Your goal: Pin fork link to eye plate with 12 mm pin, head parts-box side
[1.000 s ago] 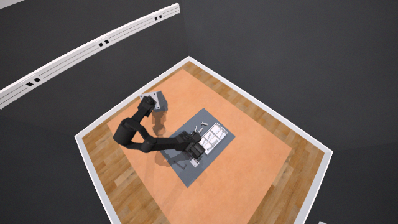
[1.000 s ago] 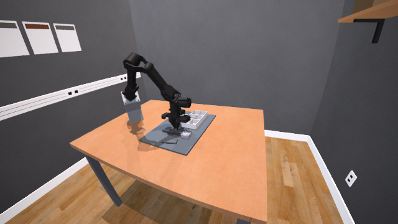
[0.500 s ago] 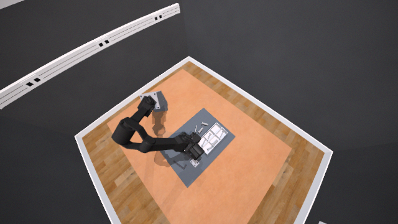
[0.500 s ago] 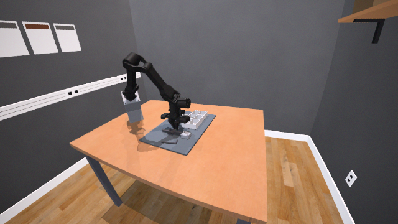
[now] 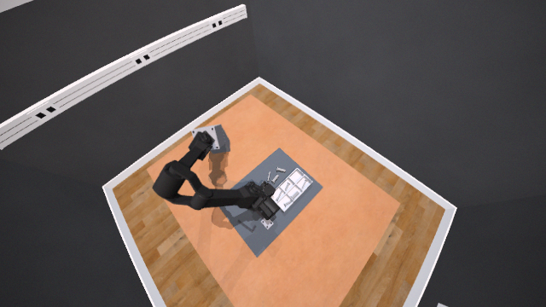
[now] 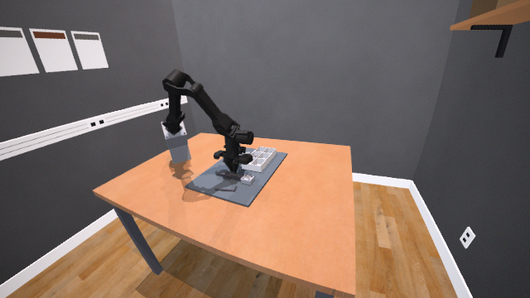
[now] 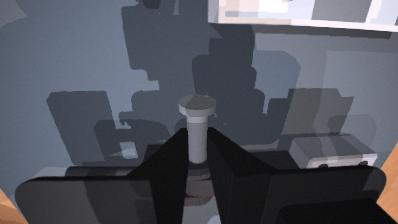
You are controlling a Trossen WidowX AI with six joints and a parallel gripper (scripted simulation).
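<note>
The dark flat bar is 30 mm to the right of my hand, 30 mm below it and 10 mm ahead of it. Also, from my hand: dark fork link (30 mm to the right, 30 mm below, 30 mm behind); grey mat (70 mm to the left, 50 mm below, 10 mm ahead); thick headed pin (90 mm to the left, 40 mm behind, 30 mm below).
</note>
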